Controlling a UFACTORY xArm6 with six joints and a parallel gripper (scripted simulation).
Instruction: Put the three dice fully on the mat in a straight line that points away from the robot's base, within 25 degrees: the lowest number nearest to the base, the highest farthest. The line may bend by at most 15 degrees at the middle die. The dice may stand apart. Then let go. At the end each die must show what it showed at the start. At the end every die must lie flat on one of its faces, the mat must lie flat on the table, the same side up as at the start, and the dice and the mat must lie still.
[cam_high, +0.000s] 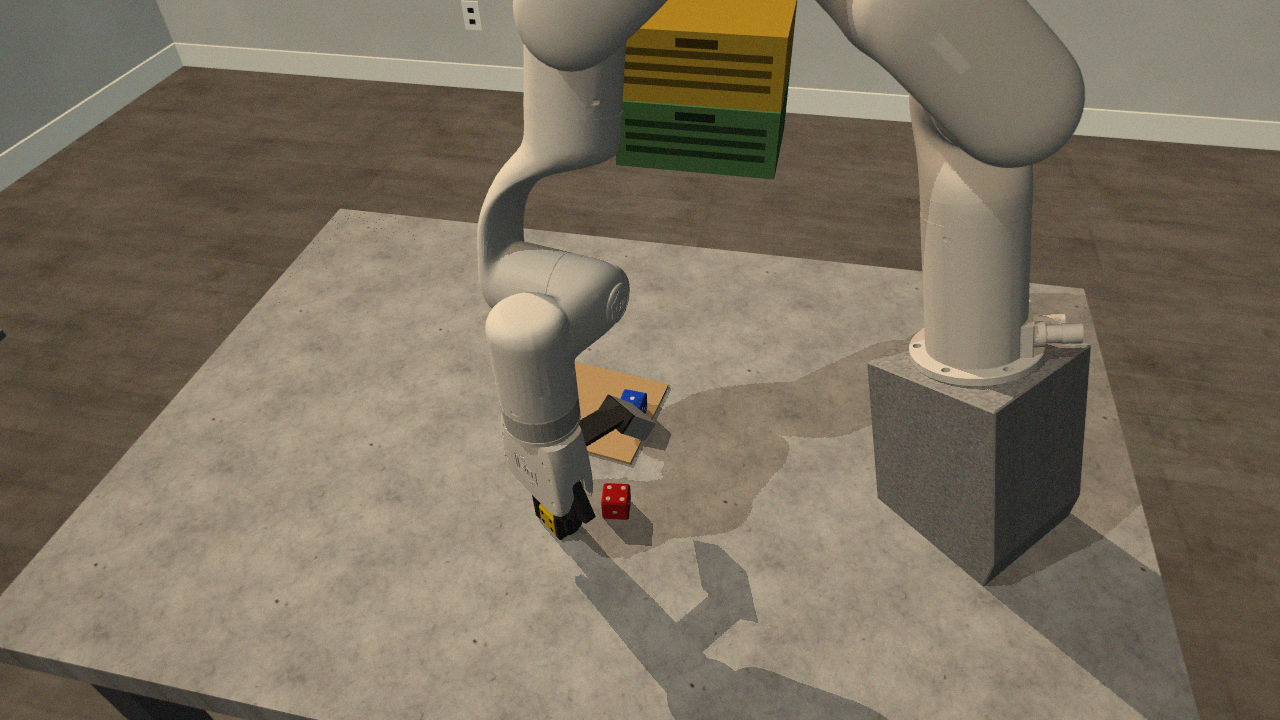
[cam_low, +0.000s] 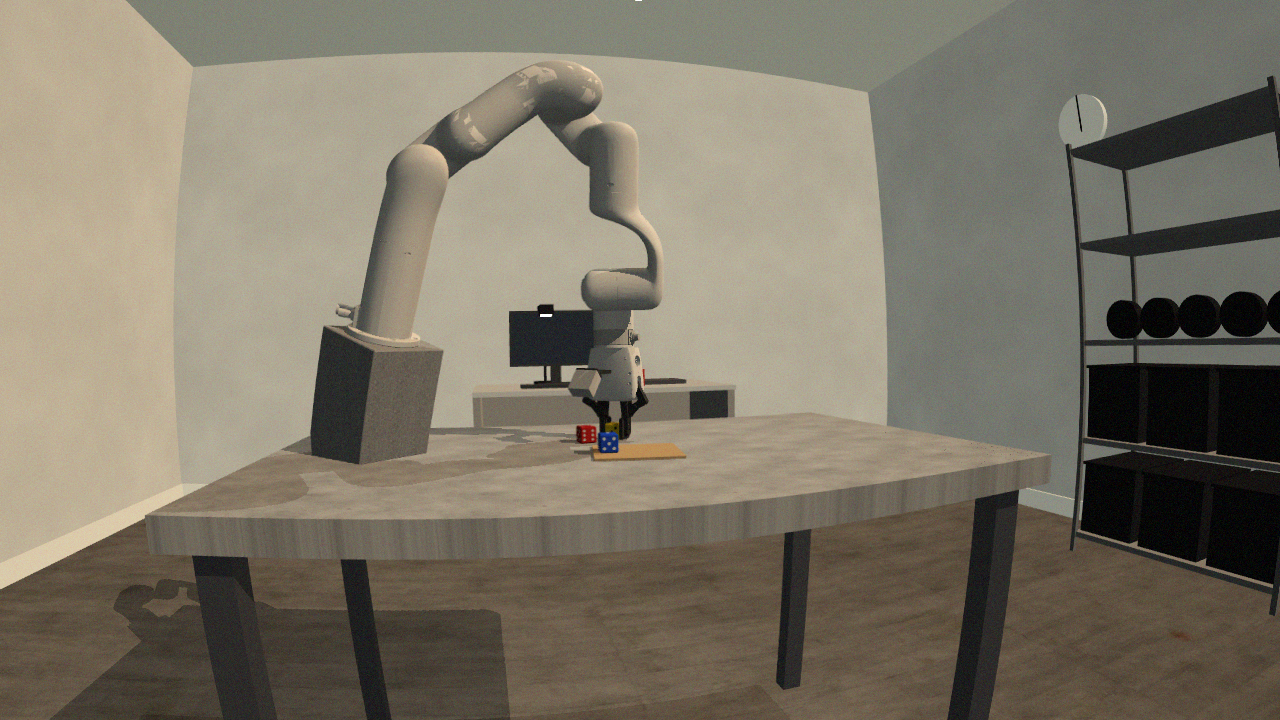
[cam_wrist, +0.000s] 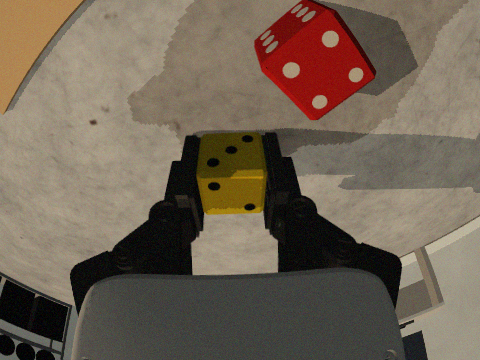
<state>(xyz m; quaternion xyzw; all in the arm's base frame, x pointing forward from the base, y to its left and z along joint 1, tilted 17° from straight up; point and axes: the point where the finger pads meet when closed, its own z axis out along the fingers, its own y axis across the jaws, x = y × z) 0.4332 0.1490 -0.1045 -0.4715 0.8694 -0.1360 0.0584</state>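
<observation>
My hand is 1 cm short of the mat, 17 cm to the left of it and 2 cm above it. The rest, counted from my hand: red die 6 cm behind, 3 cm to the right, 1 cm below; then yellow die 1 cm below; then blue die 4 cm behind, 17 cm to the right.
</observation>
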